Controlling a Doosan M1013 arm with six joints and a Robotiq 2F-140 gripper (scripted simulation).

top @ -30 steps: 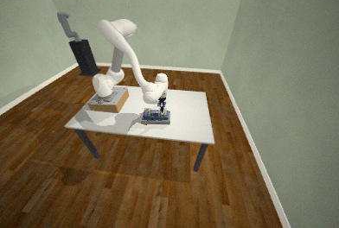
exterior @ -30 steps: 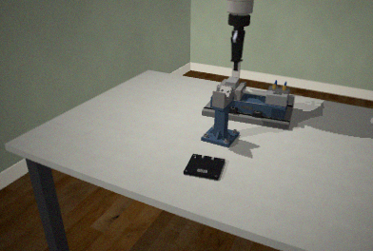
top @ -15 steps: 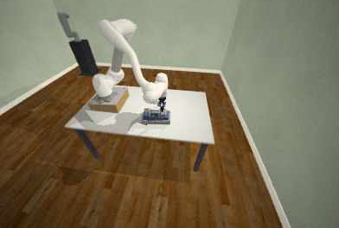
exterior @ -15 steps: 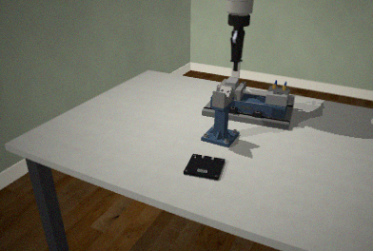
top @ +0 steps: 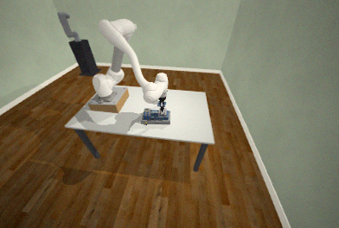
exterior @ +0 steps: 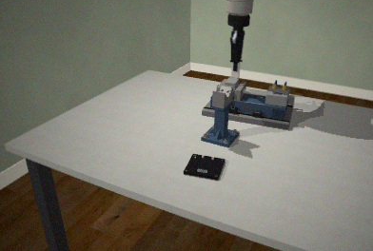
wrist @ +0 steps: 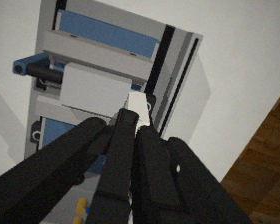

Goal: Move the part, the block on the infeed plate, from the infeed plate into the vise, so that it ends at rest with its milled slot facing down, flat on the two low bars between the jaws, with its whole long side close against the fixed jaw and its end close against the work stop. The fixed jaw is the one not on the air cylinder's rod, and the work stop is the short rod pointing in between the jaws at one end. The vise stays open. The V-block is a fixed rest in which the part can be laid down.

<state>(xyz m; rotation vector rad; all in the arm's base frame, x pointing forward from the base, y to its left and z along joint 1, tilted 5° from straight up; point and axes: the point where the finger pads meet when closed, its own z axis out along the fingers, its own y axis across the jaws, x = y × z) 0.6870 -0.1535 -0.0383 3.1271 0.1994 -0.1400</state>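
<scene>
Right now the part is 50 mm below my hand and 40 mm to the left of it. Also, from my hand: cylinder rod: 90 mm behind, 60 mm below, 30 mm to the left; then fixed jaw: 60 mm below, 50 mm to the left, 30 mm ahead; then work stop: 90 mm to the left, 40 mm below, 10 mm behind.
</scene>
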